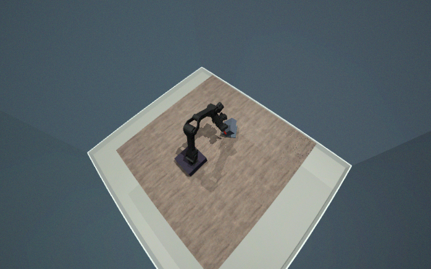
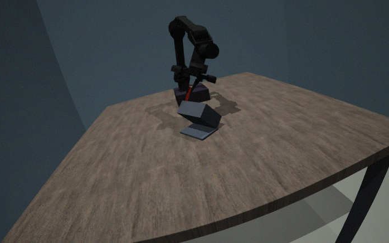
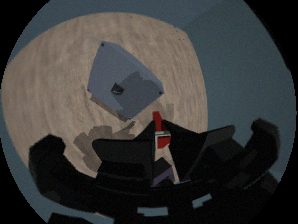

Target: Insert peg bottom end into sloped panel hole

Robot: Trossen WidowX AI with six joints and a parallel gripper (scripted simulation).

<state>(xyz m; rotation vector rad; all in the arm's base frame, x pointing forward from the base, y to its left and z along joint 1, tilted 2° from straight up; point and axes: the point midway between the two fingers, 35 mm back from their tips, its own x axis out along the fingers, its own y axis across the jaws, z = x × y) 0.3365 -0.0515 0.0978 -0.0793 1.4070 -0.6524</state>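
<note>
Now: the grey sloped panel 80 mm ahead of my gripper tip and 70 mm below it. Round my gripper tip: red peg 10 mm to the left, 10 mm above; flat foot plate 130 mm below, 90 mm ahead, 10 mm to the right.
</note>
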